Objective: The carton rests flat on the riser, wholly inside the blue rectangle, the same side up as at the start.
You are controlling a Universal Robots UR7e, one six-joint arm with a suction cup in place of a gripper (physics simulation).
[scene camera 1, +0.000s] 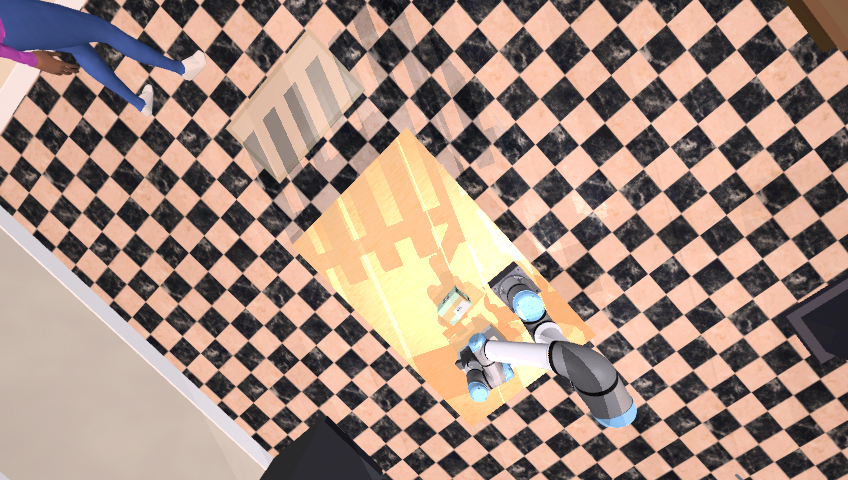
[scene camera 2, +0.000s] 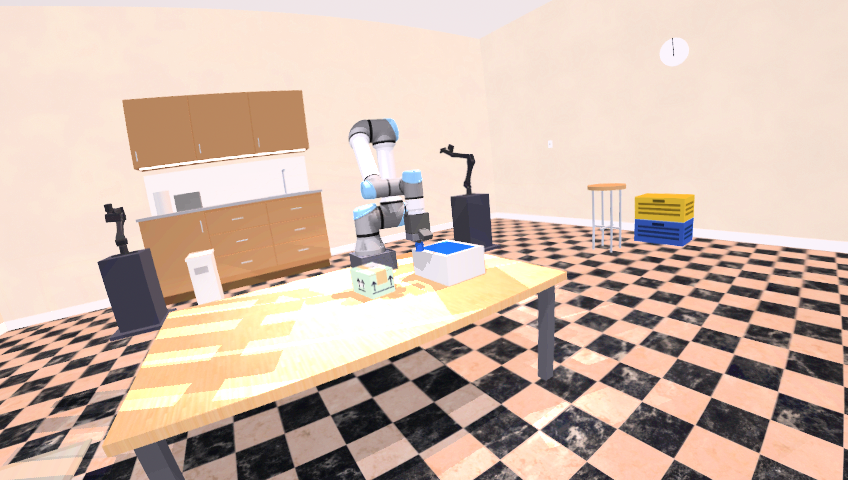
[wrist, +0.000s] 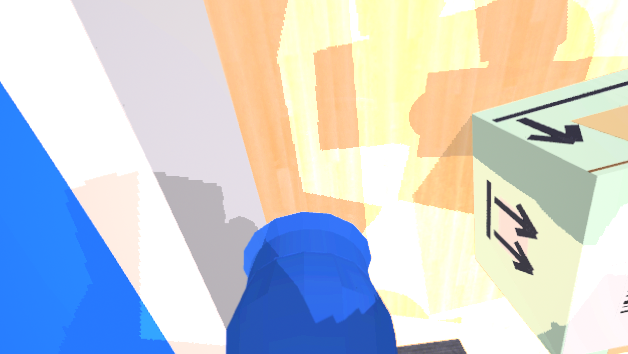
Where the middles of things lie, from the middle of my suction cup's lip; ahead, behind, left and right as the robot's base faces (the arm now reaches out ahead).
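Labels:
There is a carton (scene camera 2: 372,280), 19 cm to the right of my suction cup, 7 cm behind it and 10 cm below it. As for the white riser (scene camera 2: 448,262), I find it 2 cm behind my suction cup, 9 cm below it and 14 cm to the left of it.

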